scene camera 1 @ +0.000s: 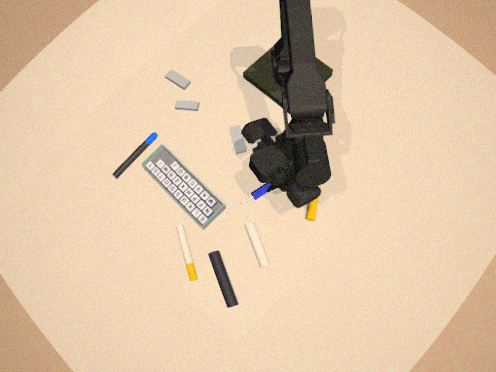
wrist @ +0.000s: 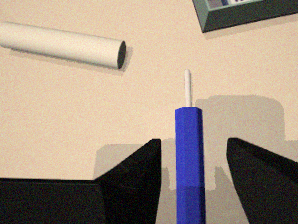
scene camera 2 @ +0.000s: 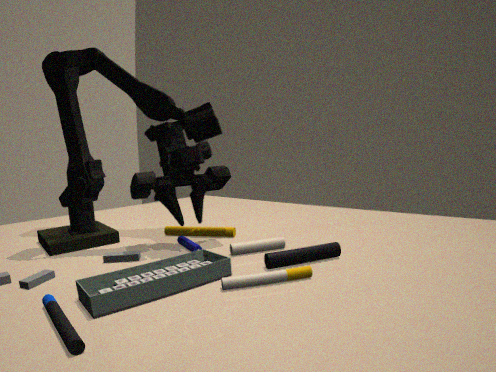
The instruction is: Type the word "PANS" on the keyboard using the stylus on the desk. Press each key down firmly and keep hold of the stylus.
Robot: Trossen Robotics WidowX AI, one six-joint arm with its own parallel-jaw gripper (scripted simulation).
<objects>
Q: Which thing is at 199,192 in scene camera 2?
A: My gripper.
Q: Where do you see a black rod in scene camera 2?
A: At 278,259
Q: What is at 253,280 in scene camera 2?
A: A white-and-yellow marker.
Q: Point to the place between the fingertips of my gripper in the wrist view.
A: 193,147
</objects>
